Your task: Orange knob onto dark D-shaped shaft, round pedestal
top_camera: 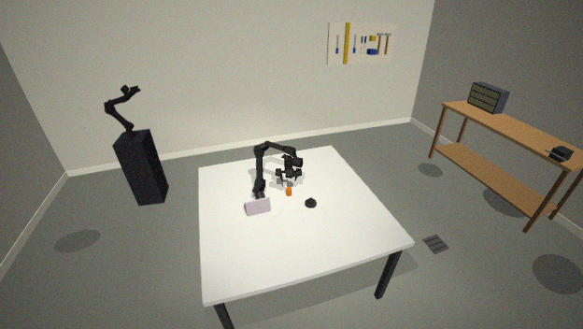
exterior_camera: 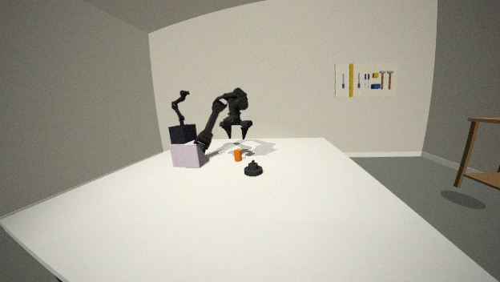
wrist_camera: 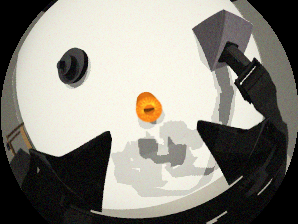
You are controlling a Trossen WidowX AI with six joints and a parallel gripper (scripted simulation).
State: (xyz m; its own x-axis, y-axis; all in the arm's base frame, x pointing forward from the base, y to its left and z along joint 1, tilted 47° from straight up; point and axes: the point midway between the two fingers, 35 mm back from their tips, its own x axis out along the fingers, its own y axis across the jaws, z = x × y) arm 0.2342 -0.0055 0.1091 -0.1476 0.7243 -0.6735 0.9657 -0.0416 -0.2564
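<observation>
The orange knob is 100 mm below my gripper tip. The rest, counted from my gripper tip: dark round pedestal 140 mm to the right, 130 mm ahead, 90 mm below.
</observation>
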